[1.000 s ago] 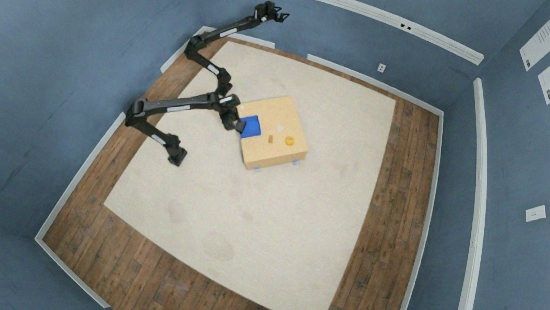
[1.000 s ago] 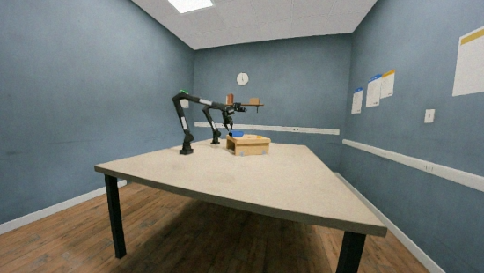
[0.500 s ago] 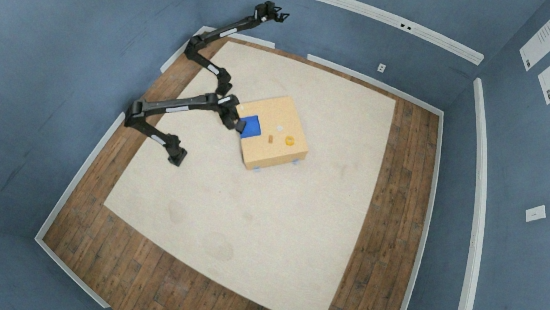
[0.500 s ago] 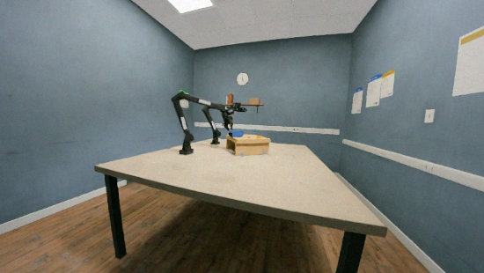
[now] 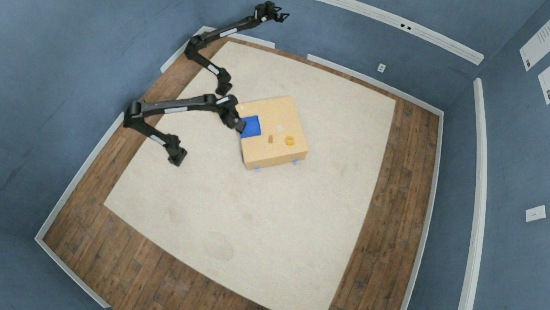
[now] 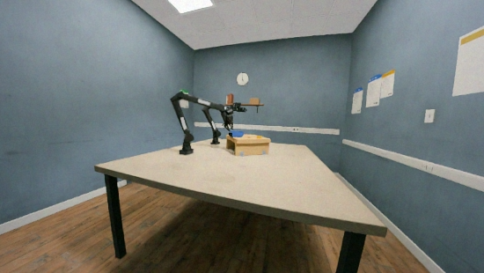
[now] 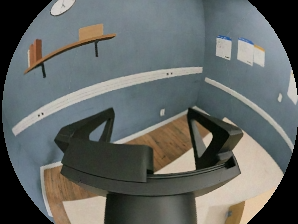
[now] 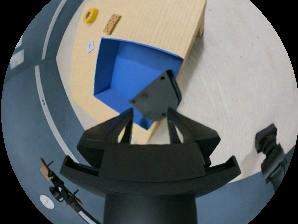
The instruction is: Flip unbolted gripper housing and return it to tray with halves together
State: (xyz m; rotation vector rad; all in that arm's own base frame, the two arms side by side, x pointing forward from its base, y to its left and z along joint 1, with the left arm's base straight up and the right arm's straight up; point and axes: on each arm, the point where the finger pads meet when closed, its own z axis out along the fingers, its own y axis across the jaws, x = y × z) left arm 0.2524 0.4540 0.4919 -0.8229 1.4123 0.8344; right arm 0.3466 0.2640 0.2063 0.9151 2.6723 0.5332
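Note:
My right hand is 6 cm short of the blue tray, 2 cm to the right of it and 5 cm above it. The rest, counted from my right hand: brown block: 20 cm ahead, 1 cm to the left, 7 cm below.

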